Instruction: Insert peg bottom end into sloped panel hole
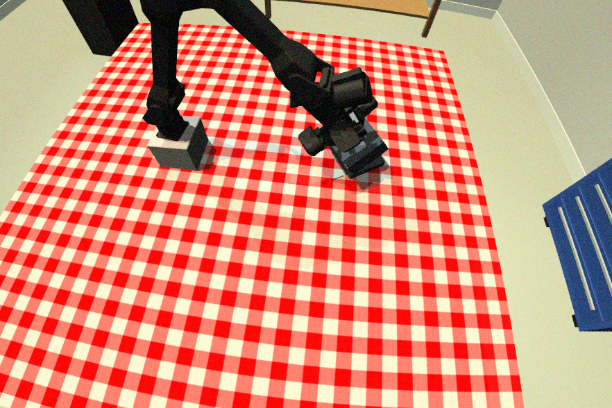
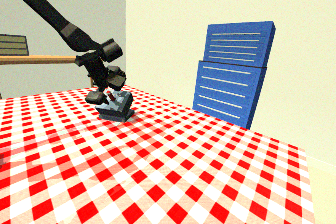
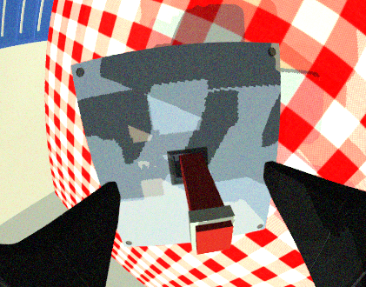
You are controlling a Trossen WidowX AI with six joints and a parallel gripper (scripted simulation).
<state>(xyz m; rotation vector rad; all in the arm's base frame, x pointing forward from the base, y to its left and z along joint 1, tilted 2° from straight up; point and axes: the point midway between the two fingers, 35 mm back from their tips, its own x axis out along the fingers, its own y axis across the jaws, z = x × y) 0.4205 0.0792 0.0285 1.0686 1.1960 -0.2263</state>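
Now: the dark red square peg 1 cm to the right of my gripper tip, 1 cm behind it and 1 cm above it. From my gripper tip the other things lie so: grey sloped panel: 4 cm below, 2 cm to the left, 2 cm ahead.
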